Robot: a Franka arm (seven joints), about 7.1 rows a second.
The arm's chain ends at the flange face. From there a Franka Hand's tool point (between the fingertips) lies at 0.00 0.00 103.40 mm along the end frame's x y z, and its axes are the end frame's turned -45 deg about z.
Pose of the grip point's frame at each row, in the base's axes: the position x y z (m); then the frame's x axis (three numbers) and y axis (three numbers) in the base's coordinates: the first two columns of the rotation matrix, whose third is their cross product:
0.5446 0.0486 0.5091 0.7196 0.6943 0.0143 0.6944 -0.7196 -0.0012
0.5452 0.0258 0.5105 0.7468 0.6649 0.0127 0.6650 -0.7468 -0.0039
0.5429 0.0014 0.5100 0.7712 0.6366 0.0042 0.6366 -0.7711 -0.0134
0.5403 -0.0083 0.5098 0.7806 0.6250 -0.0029 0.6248 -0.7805 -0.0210
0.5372 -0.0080 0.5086 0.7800 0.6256 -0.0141 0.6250 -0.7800 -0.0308
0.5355 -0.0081 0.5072 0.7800 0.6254 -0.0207 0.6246 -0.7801 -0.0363
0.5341 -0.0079 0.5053 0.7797 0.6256 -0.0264 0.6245 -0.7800 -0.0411
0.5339 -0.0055 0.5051 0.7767 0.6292 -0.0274 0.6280 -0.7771 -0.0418
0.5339 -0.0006 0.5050 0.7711 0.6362 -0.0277 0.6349 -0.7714 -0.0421
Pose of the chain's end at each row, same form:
0.5436 0.0475 0.6125 0.9998 -0.0179 0.0093 -0.0178 -0.9998 -0.0110
0.5445 0.0246 0.6139 0.9983 -0.0579 0.0062 -0.0578 -0.9982 -0.0117
0.5434 0.0001 0.6134 0.9955 -0.0951 -0.0065 -0.0952 -0.9954 -0.0124
0.5419 -0.0098 0.6132 0.9938 -0.1100 -0.0169 -0.1102 -0.9938 -0.0128
0.5403 -0.0096 0.6119 0.9935 -0.1092 -0.0317 -0.1096 -0.9939 -0.0118
0.5395 -0.0097 0.6105 0.9932 -0.1094 -0.0403 -0.1099 -0.9938 -0.0110
0.5389 -0.0095 0.6086 0.9929 -0.1092 -0.0477 -0.1097 -0.9939 -0.0104
0.5388 -0.0071 0.6084 0.9933 -0.1046 -0.0489 -0.1051 -0.9944 -0.0102
0.5389 -0.0021 0.6083 0.9942 -0.0956 -0.0494 -0.0963 -0.9953 -0.0102

